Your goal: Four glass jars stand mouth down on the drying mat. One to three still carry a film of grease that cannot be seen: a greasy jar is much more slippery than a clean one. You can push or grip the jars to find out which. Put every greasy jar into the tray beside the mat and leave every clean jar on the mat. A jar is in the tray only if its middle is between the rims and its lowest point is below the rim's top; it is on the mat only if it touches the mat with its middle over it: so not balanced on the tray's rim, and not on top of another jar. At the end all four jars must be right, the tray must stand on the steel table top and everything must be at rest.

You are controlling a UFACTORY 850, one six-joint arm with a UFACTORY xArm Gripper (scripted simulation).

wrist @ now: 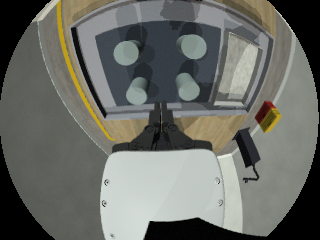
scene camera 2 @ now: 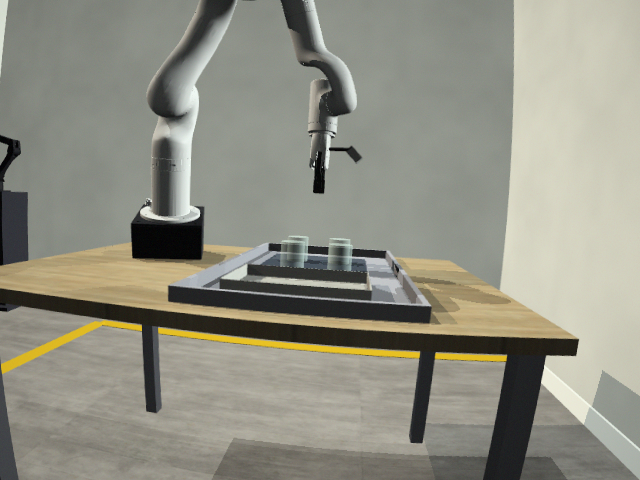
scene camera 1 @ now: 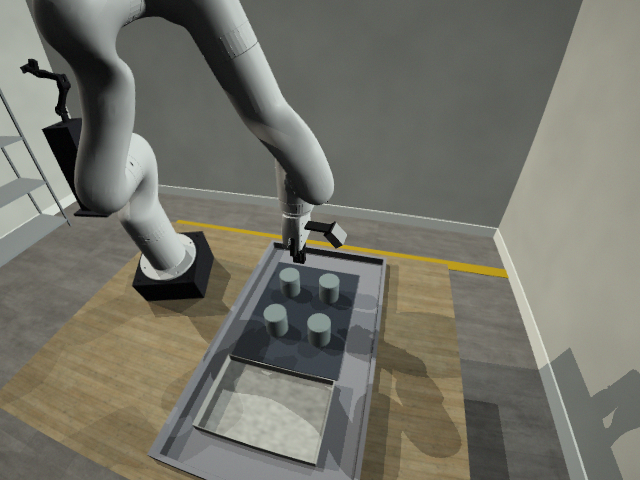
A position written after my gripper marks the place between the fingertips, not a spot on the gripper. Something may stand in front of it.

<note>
I see my gripper (scene camera 1: 299, 261), a tray (scene camera 1: 274, 408) and a dark drying mat (scene camera 1: 292, 351).
The tray also shows in the wrist view (wrist: 243, 61) and in scene camera 2 (scene camera 2: 337, 284). My gripper also shows in the wrist view (wrist: 161, 109) and in scene camera 2 (scene camera 2: 318, 193). The dark drying mat also shows in the wrist view (wrist: 161, 62).
</note>
